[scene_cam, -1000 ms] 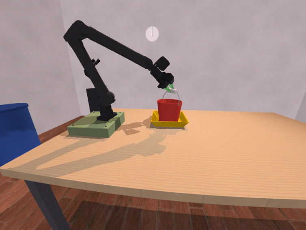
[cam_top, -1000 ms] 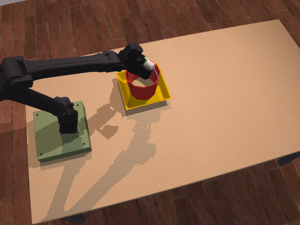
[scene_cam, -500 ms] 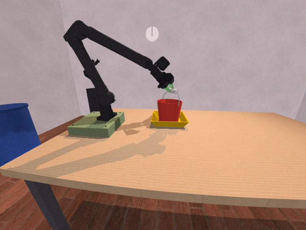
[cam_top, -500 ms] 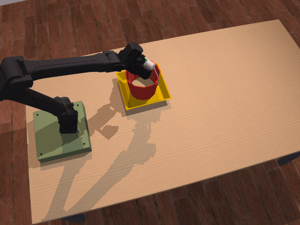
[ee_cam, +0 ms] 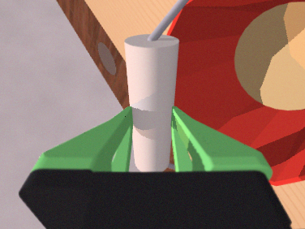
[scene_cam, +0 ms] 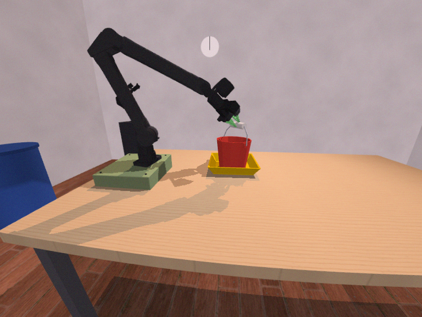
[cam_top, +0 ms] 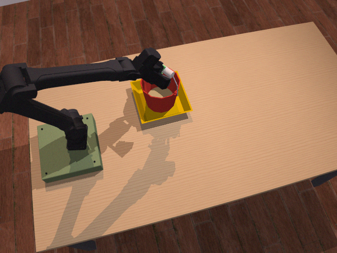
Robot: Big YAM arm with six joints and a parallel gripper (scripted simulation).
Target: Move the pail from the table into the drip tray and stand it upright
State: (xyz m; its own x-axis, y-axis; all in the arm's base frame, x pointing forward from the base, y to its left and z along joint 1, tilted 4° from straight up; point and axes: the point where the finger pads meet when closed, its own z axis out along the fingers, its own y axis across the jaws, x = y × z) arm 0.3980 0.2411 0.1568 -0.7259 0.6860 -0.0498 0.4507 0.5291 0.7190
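Right now the red pail is 10 cm below my hand and 1 cm behind it. Also, from my hand: yellow drip tray 23 cm below, 1 cm to the right, 1 cm behind.
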